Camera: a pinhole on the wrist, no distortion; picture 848 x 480 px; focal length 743.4 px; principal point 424.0 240.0 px. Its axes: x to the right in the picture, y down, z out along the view. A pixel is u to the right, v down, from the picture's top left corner.
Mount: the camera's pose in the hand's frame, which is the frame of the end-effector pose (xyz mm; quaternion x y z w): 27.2 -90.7 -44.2 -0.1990 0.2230 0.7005 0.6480
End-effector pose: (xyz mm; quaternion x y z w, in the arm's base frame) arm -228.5 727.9 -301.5 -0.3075 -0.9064 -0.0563 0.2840
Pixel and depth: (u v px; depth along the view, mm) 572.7 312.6 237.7
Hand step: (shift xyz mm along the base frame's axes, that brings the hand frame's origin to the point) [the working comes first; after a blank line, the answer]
In the camera's frame: 47.5 23.2 237.7

-13.3 102.4 -108.8
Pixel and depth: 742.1 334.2 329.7
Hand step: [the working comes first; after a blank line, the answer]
In the camera's frame: 141.1 41.8 329.7

67.2 198.6 -151.5
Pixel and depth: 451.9 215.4 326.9
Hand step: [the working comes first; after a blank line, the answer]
In the camera's frame: 12.3 -10.8 326.9

-67.5 166.8 -166.0
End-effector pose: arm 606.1 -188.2 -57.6 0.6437 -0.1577 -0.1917 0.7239
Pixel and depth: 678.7 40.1 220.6
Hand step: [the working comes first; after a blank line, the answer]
In the camera's frame: 75.6 -59.3 220.6

36.6 -108.9 109.4
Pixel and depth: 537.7 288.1 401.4
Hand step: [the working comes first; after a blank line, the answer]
In the camera's frame: 61.4 26.0 401.4

-105.4 -201.6 216.2
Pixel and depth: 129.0 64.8 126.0
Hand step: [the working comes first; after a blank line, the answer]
In the camera's frame: -50.0 -29.7 126.0

9.3 -110.5 -48.2
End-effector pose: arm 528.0 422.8 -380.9 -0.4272 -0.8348 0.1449 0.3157
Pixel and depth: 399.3 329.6 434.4
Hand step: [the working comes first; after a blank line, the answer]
In the camera's frame: -14.4 52.4 434.4

-113.9 77.7 -326.0
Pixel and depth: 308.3 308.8 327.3
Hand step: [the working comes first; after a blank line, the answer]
In the camera's frame: -50.9 30.3 327.3

-135.5 41.8 -218.6
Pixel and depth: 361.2 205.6 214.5
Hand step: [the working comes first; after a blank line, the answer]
In the camera's frame: -18.1 -9.9 214.5

-99.2 47.1 -100.0
